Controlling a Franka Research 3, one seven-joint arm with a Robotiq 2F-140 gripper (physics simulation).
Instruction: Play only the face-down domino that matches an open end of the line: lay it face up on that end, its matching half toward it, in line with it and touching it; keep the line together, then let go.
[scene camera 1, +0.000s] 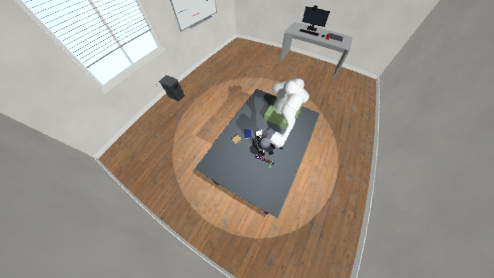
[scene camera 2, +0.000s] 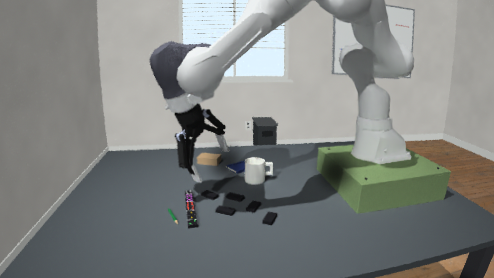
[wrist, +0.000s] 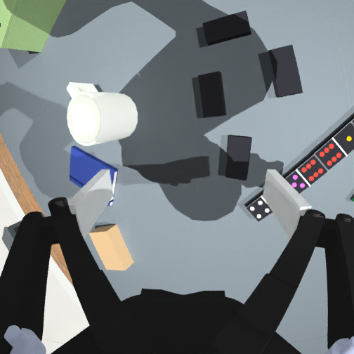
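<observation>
The domino line (scene camera 1: 265, 160) (scene camera 2: 191, 210) (wrist: 330, 154) lies face up. In the wrist view its white end half shows four pips, then magenta, red six-pip halves and a yellow pip; the right fingertip hides part of it. Green pips show at the near end in scene view 2, too small to count. Several black face-down dominoes lie beside the line, among them one nearest my fingers (wrist: 238, 157), a middle one (wrist: 212, 94), an upper one (wrist: 227, 28) and a right one (wrist: 286, 71). My gripper (scene camera 2: 210, 161) (wrist: 187, 182) is open and empty, above the table near the line's white end.
A white mug (scene camera 2: 255, 171) (wrist: 110, 119) stands beyond the dominoes. A blue book (scene camera 1: 248, 133) (scene camera 2: 236, 167) (wrist: 91, 171) and a tan block (scene camera 1: 236, 139) (scene camera 2: 209, 159) (wrist: 111, 248) lie past it. A green pencil (scene camera 2: 173, 216) lies beside the line. The green base (scene camera 2: 395, 185) carries the arm.
</observation>
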